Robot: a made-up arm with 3 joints.
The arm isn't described. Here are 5 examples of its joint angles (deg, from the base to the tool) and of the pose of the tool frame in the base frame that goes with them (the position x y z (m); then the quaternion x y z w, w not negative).
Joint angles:
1: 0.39 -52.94 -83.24
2: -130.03 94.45 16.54
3: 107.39 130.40 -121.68
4: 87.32 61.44 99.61
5: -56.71 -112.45 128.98
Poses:
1: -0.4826 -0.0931 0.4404 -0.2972 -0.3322 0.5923 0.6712
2: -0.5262 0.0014 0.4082 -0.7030 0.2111 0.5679 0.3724
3: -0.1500 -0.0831 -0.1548 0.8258 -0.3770 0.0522 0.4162
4: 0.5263 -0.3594 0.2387 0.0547 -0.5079 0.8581 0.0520
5: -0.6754 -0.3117 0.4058 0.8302 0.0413 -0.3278 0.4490
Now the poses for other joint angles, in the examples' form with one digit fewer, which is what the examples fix.
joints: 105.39 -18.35 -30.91
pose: 0.257 0.424 0.562 -0.148 -0.059 -0.597 0.786
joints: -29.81 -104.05 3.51
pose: -0.562 0.064 -0.098 0.226 -0.755 0.140 0.599
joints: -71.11 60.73 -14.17
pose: -0.175 0.210 0.676 -0.241 0.444 0.584 0.635
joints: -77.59 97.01 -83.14
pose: 0.165 0.302 0.254 0.036 0.748 0.653 0.111
